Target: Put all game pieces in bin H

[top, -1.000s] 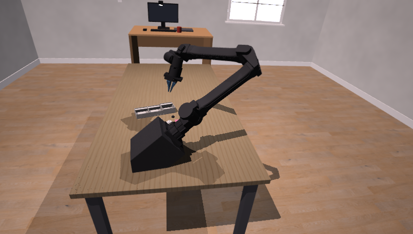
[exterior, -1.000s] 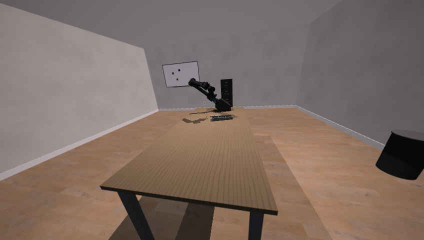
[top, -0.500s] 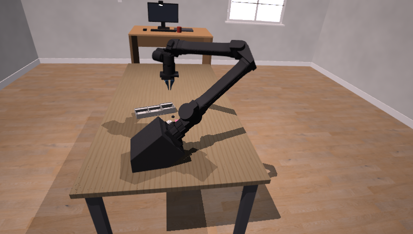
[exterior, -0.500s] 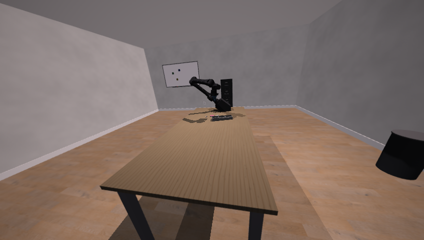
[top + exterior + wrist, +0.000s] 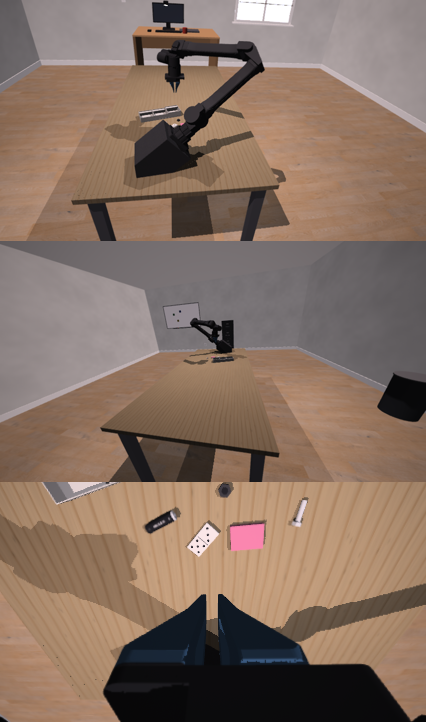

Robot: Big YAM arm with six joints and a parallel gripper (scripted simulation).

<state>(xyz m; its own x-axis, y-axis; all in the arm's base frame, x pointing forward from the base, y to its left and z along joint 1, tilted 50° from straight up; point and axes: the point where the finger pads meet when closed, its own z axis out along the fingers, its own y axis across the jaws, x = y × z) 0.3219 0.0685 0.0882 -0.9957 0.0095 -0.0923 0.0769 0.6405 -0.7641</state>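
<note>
Now: the grey three-bin tray 11 cm ahead of my hand, 9 cm to the left of it and 20 cm below it. The rest, counted from my hand: small dark object 4 cm ahead, 2 cm to the right, 22 cm below; then pink flat block 3 cm behind, 5 cm to the right, 22 cm below; then white domino 3 cm behind, 2 cm to the left, 22 cm below.
</note>
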